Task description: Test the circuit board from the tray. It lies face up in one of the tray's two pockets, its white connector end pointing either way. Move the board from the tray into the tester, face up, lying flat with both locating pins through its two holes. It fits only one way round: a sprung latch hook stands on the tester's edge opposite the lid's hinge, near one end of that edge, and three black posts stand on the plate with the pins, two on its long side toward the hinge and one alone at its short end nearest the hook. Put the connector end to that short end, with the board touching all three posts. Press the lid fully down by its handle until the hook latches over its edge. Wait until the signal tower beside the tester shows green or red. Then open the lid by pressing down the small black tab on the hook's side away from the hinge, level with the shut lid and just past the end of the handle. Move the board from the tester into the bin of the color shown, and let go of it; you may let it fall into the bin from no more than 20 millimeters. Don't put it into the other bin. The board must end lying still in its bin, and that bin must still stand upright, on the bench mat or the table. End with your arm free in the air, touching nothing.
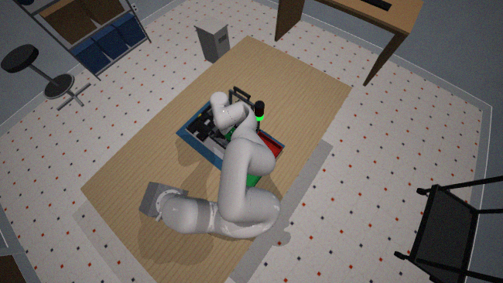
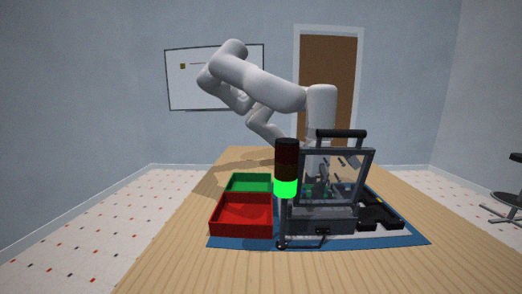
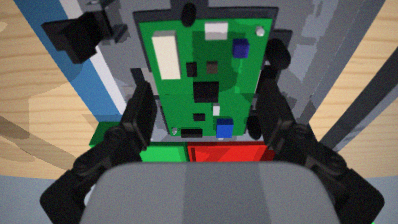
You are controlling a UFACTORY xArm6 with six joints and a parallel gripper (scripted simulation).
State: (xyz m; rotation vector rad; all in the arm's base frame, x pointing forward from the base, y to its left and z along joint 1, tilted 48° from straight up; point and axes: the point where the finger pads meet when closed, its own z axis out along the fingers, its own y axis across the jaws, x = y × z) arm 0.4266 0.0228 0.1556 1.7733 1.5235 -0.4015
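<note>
Now: the green circuit board 10 mm below my hand. The rest, counted from my hand: clear lid: 110 mm ahead, 30 mm to the right, 100 mm above; black latch hook: 50 mm behind, 70 mm to the left, 10 mm above; plate: 10 mm ahead, 10 mm below.
</note>
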